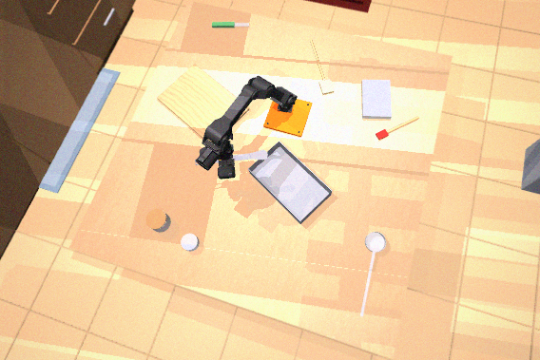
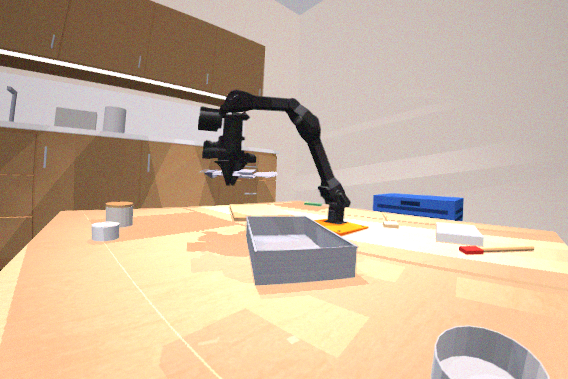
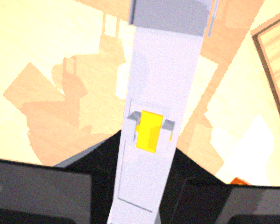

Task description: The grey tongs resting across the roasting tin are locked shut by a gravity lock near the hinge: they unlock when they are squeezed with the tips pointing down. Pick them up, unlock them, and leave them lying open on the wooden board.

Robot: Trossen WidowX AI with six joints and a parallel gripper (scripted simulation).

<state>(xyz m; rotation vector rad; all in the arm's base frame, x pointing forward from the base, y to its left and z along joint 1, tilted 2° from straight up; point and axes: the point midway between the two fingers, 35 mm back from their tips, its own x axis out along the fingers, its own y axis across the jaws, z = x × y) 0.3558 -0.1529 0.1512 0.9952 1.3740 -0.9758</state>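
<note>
Right now my gripper tip is 10 mm short of the yellow lock piece, 20 mm to the left of it and 40 mm below it. From my gripper tip the other things lie so: lidded jar (260 mm ahead, 240 mm to the right, 110 mm below); then roasting tin (240 mm to the left, 110 mm below); then wooden board (300 mm behind, 220 mm to the right, 130 mm below).
</note>
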